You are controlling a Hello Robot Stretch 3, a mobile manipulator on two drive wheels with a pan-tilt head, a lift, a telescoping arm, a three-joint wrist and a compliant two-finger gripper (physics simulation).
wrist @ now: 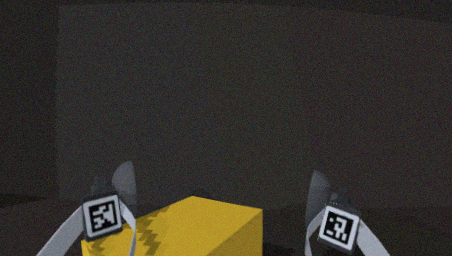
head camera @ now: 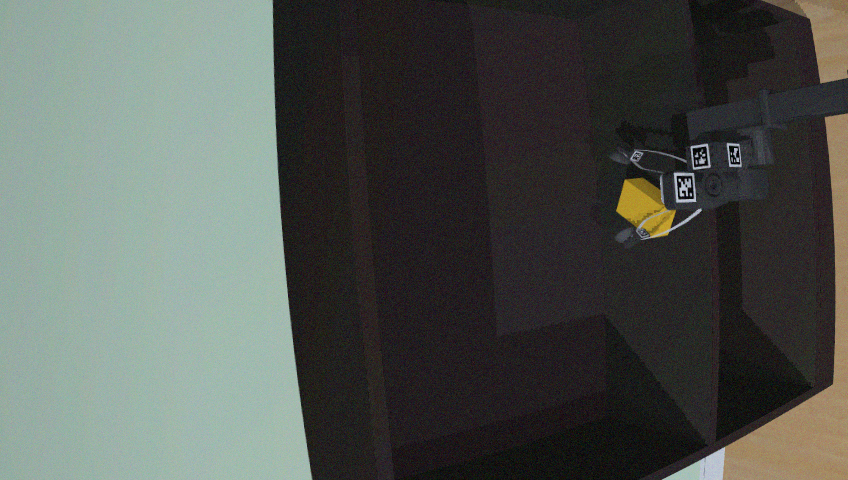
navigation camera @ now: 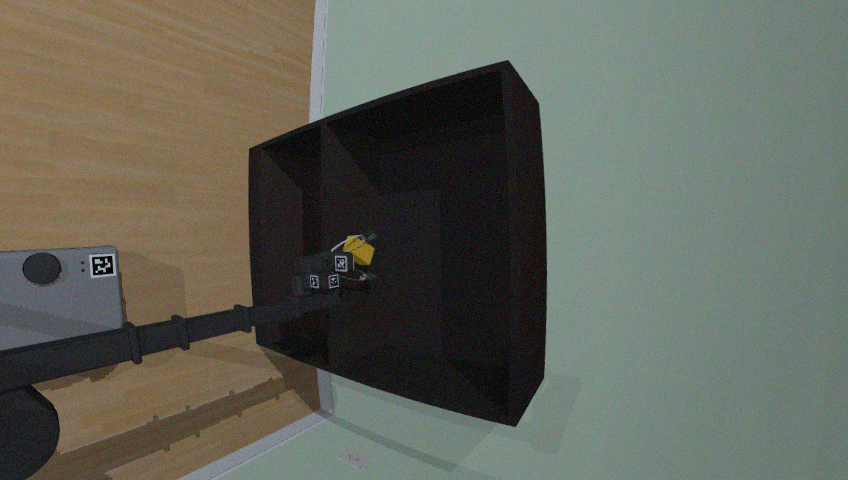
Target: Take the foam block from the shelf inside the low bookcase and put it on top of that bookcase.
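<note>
The yellow foam block sits turned at an angle on the shelf inside the dark low bookcase. My gripper is open inside the upper compartment, over and around the block. In the wrist view the left finger overlaps the block's left part, and a gap separates the block from the right finger. Whether the left finger touches the block cannot be told. The block's near part is cut off in the wrist view and partly hidden by the gripper in the head view.
My arm reaches through the bookcase's open front. A lower compartment lies under the shelf. The bookcase stands against the pale green wall. My base is on the wooden floor. A wall outlet is beside the bookcase.
</note>
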